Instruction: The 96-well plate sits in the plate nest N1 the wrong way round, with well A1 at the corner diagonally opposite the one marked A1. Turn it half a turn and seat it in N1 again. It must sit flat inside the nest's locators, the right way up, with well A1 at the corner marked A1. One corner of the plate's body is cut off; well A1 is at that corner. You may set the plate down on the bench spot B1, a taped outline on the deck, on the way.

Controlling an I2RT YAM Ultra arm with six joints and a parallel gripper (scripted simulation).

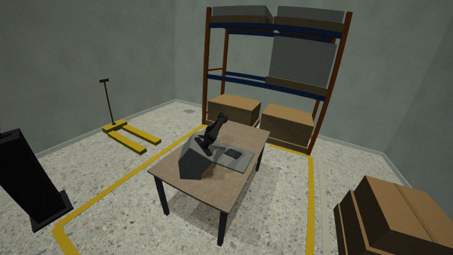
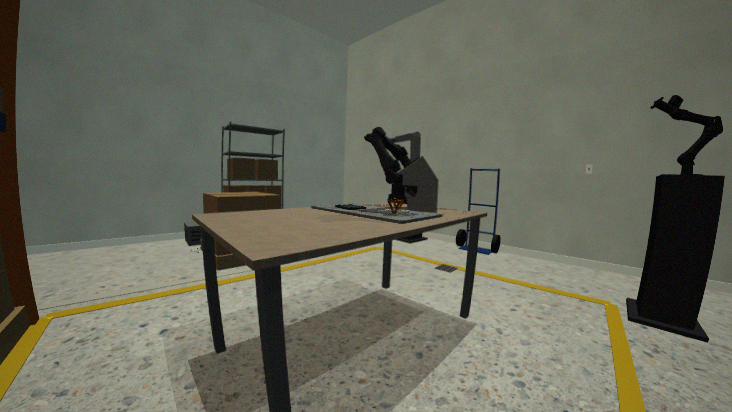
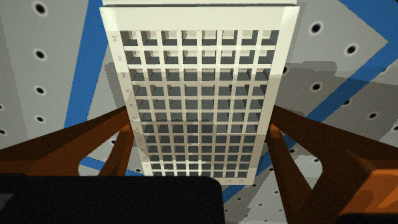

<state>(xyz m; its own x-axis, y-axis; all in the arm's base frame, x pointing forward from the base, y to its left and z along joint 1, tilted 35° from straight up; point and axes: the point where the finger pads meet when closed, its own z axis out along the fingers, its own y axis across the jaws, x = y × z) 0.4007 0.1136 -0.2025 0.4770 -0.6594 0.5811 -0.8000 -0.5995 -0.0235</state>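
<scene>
My hand is right at the cream 96-well plate. Also, from my hand: dark plate nest N1 (30 cm to the right, 8 cm ahead); A1 label (23 cm to the right, 13 cm ahead).
</scene>
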